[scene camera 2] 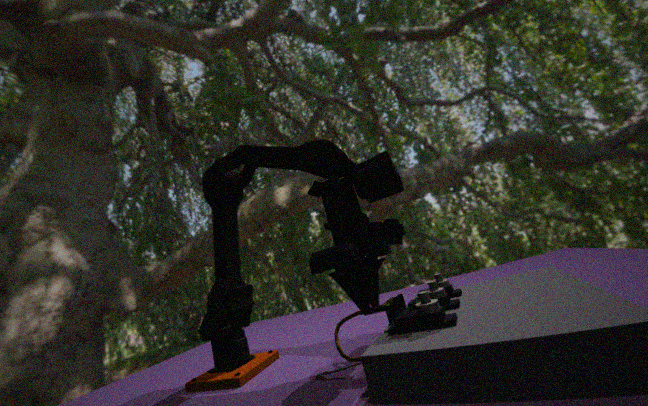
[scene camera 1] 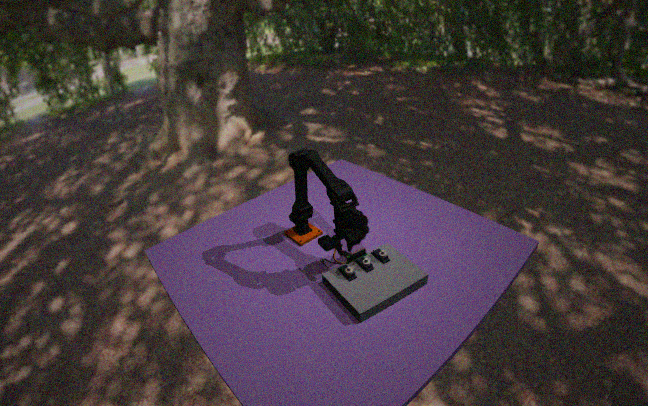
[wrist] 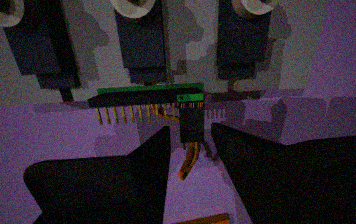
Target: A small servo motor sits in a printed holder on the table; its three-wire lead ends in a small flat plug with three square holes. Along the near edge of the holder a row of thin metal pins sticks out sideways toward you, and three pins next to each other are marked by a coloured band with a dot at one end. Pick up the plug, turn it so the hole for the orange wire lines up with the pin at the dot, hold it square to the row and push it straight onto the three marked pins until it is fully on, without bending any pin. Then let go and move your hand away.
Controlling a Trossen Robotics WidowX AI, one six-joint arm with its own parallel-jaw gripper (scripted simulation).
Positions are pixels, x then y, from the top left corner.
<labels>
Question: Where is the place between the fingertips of my gripper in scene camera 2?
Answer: At 371, 310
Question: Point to a grey holder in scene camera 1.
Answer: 370, 293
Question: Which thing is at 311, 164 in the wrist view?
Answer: My gripper.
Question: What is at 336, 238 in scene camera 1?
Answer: My gripper.
</labels>
